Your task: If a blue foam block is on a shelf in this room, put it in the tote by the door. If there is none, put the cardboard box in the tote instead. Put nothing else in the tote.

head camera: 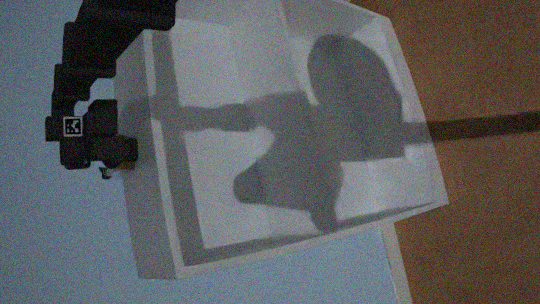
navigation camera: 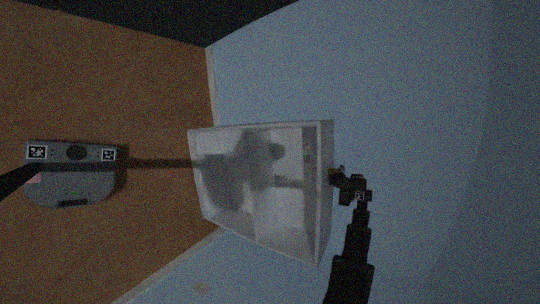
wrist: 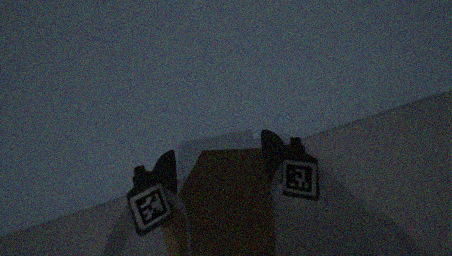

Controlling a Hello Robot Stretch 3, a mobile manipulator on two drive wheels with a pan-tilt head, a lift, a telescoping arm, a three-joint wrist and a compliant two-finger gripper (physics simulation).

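Seen in the pictures: gripper, fingertip midpoint: (wrist: 222, 157); robot's base at its link origin: (navigation camera: 77, 151).
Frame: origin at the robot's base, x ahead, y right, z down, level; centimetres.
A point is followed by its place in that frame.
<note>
The cardboard box (wrist: 227, 200) @(x -2.2, y 87.8, z -111.0 cm) is brown and stands between my two fingertips in the dark wrist view. Slivers of the box show beside the gripper in the head view (head camera: 127, 165) @(x 0.7, y 86.3, z -107.8 cm) and in the navigation view (navigation camera: 333, 172) @(x -0.3, y 86.0, z -108.6 cm). My gripper (wrist: 222, 157) @(x -2.5, y 92.0, z -111.7 cm) is narrowed with a fingertip against each side of the box, so it is shut on the box. It is at the upper face of a white shelf unit (head camera: 162, 200) @(x 7.4, y 69.2, z -106.0 cm) (navigation camera: 326, 210) @(x -21.9, y 89.8, z -106.0 cm). Whether the box touches that face is not clear. No blue foam block and no tote by a door can be made out in these views.
The pale blue wall (head camera: 60, 240) @(x 18.0, y 97.1, z -123.7 cm) (navigation camera: 425, 125) @(x 25.6, y 94.8, z -151.0 cm) stands behind the shelf unit. My base (navigation camera: 70, 185) @(x -15.2, y -1.6, z -15.9 cm) is on the brown floor (head camera: 480, 210) @(x 23.9, y 52.5, z 0.0 cm) (navigation camera: 125, 85) @(x 43.2, y 19.1, z -0.1 cm), facing the unit. My arm (head camera: 120, 45) @(x -8.6, y 30.8, z -123.0 cm) (navigation camera: 350, 270) @(x -8.4, y 23.0, z -123.9 cm) reaches across to the unit, and robot shadows darken its inside.
</note>
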